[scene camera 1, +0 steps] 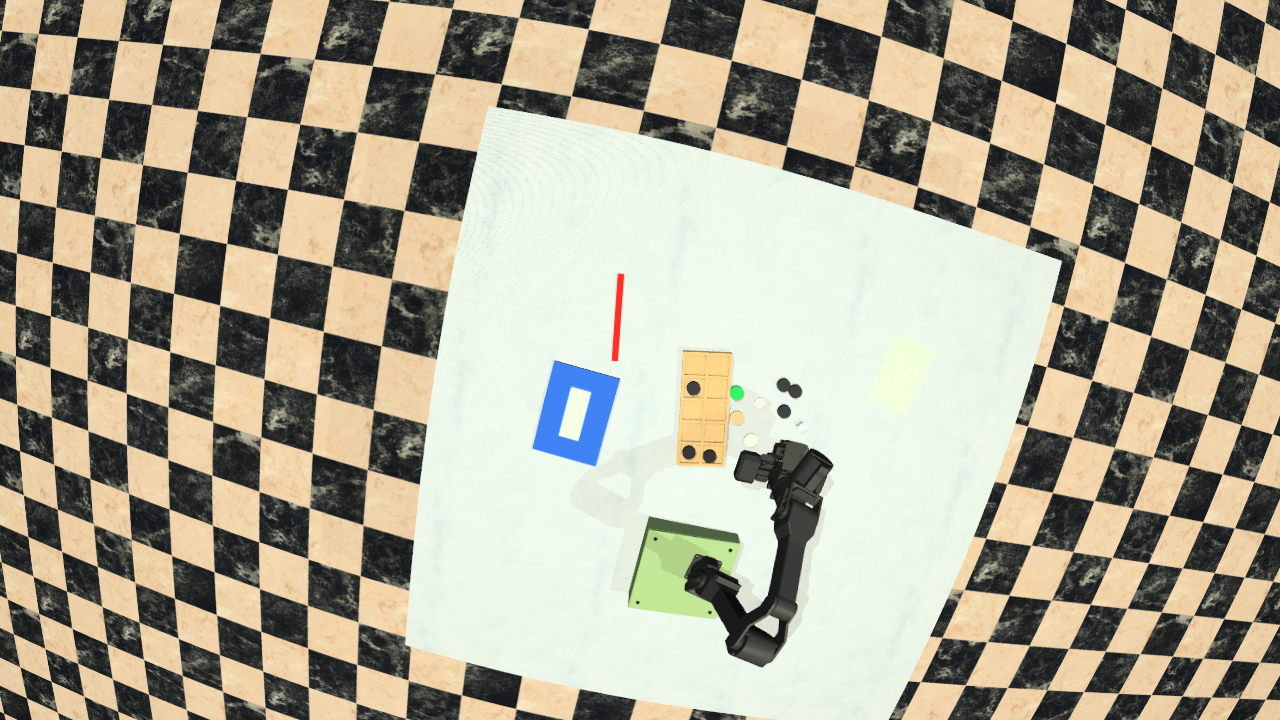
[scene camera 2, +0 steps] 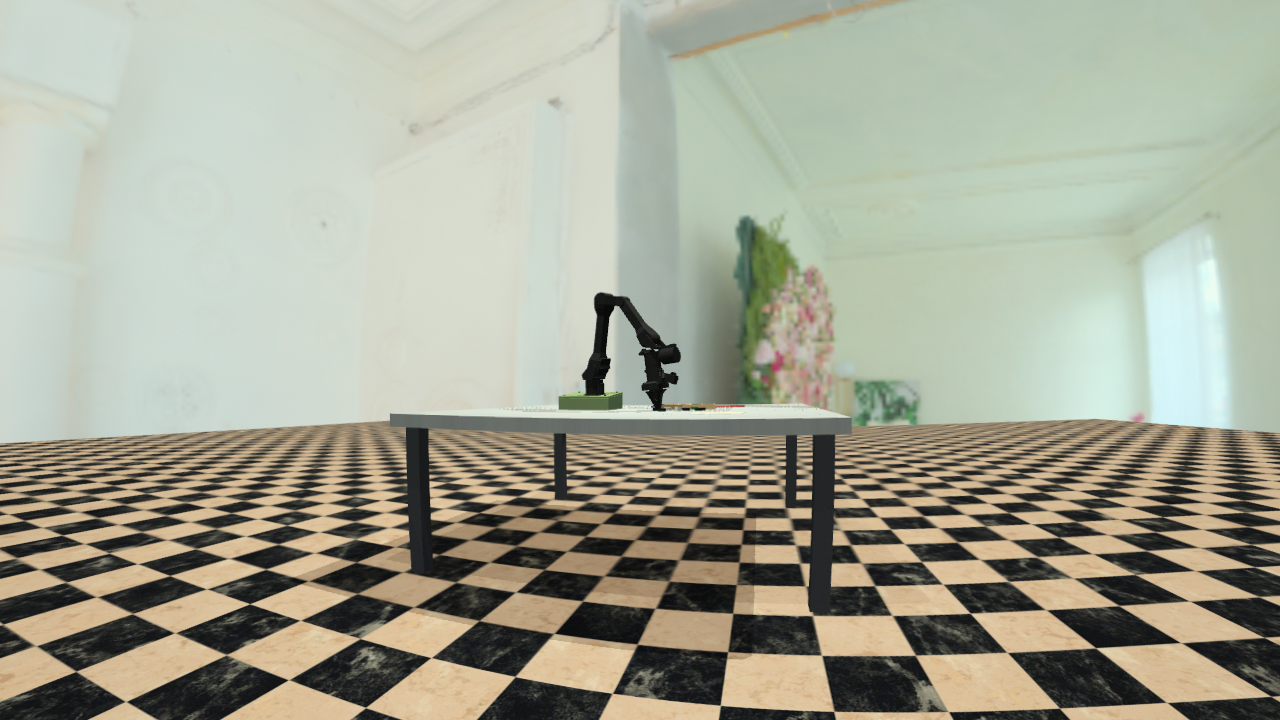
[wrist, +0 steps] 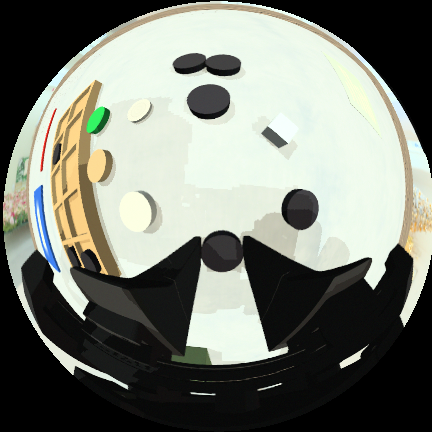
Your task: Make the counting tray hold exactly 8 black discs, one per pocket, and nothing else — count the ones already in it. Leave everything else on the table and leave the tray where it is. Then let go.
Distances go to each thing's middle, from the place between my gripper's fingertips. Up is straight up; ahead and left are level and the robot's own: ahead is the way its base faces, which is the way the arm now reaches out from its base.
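There's a cream cube (wrist: 280,130) that's 80 mm ahead of my hand and 30 mm to the right of it. The tan counting tray (scene camera 1: 703,419), measured from my hand as well, is 40 mm ahead and 180 mm to the left.
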